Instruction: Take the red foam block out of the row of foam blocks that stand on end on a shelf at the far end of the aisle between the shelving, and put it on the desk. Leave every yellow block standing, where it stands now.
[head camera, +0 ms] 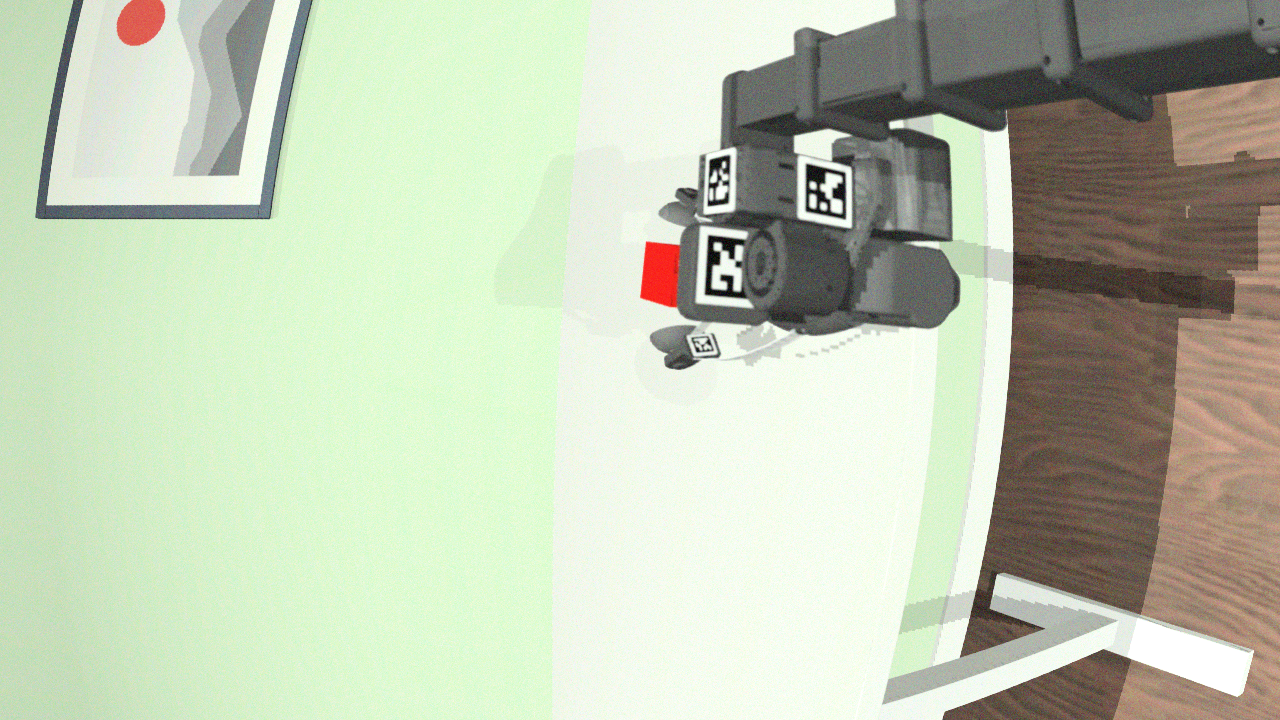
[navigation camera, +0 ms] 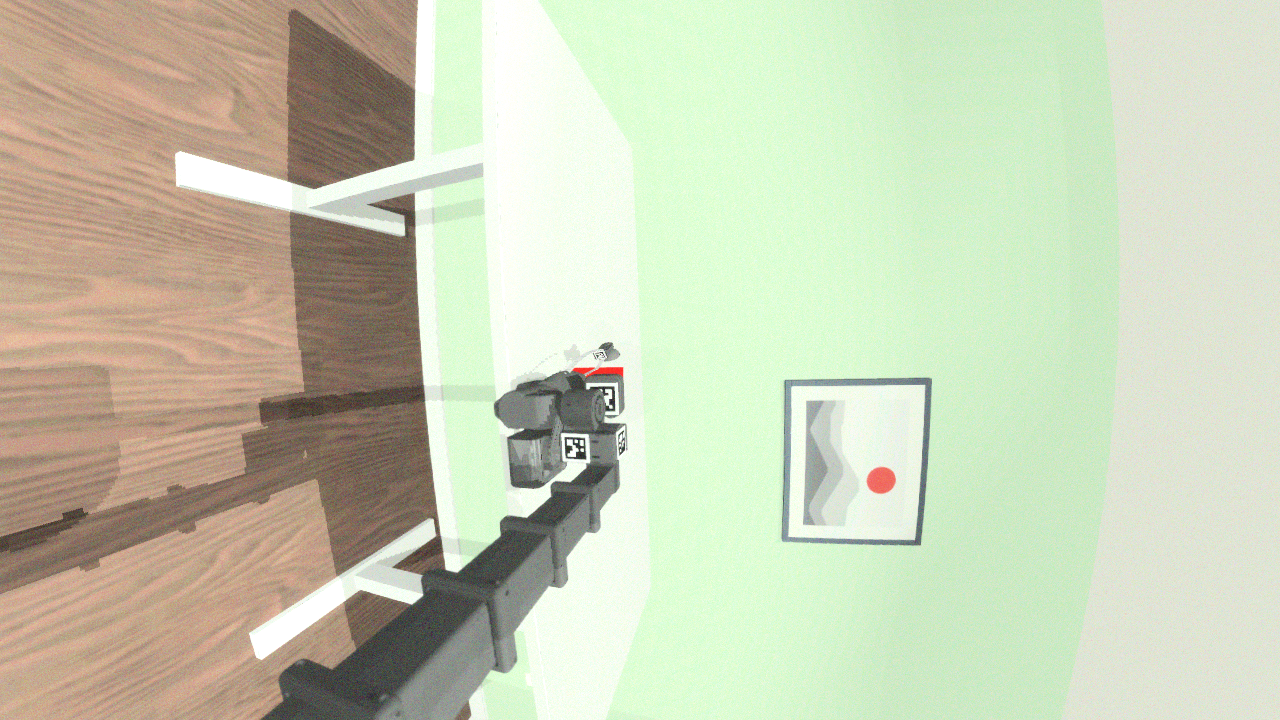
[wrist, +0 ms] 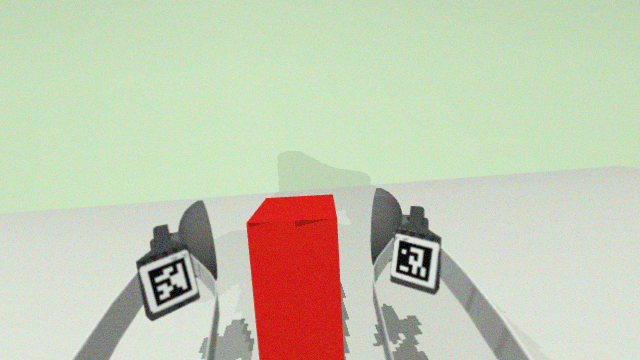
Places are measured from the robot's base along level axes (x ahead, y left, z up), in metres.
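Pixels of known places: gripper, fingertip midpoint: (head camera: pixel 669 276) (wrist: pixel 293 221).
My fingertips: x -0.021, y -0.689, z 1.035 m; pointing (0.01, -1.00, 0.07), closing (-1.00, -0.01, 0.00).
Observation:
Behind a point stands the place of what it marks.
The red foam block (head camera: pixel 659 274) {x -0.021, y -0.695, z 1.040 m} (navigation camera: pixel 611 369) {x -0.001, y -0.671, z 1.036 m} (wrist: pixel 300 295) {x -0.022, y -0.669, z 1.000 m} is at the white desk (head camera: pixel 716 537) {x 0.198, y -0.740, z 0.950 m} (navigation camera: pixel 563 223) {x 0.269, y -0.681, z 0.950 m} (wrist: pixel 560 245) {x -0.294, y -0.816, z 0.950 m}, partly hidden by the wrist in the head and navigation views. Its lower end is out of the wrist view, so its contact with the desk top does not show. My gripper (head camera: pixel 676 276) {x -0.020, y -0.689, z 1.035 m} (wrist: pixel 293 221) {x -0.020, y -0.689, z 1.035 m} is open around the block, with a gap between each fingertip and the block's sides. In the navigation view one fingertip shows beside the block; the other is hidden. The yellow blocks and their shelf do not show in these views.
A pale green wall (head camera: pixel 402 447) {x 0.221, y -1.296, z 1.165 m} (navigation camera: pixel 850 223) {x 0.385, y -1.295, z 1.621 m} (wrist: pixel 320 90) {x -0.097, y -1.300, z 1.174 m} rises behind the desk. A framed picture (head camera: pixel 89 192) {x -0.138, y -1.277, z 1.748 m} (navigation camera: pixel 859 461) {x -0.359, y -1.279, z 1.640 m} hangs on it. The telescoping arm (head camera: pixel 984 62) {x -0.090, y -0.232, z 1.119 m} (navigation camera: pixel 456 600) {x -0.084, y -0.181, z 1.103 m} reaches over the desk. White desk legs (head camera: pixel 1002 662) {x 0.490, y -0.821, z 0.371 m} (navigation camera: pixel 393 183) {x 0.492, y -0.810, z 0.392 m} stand on the wooden floor (head camera: pixel 1074 402) {x 0.111, y -1.063, z 0.000 m} (navigation camera: pixel 179 295) {x 0.202, y -0.501, z 0.000 m}.

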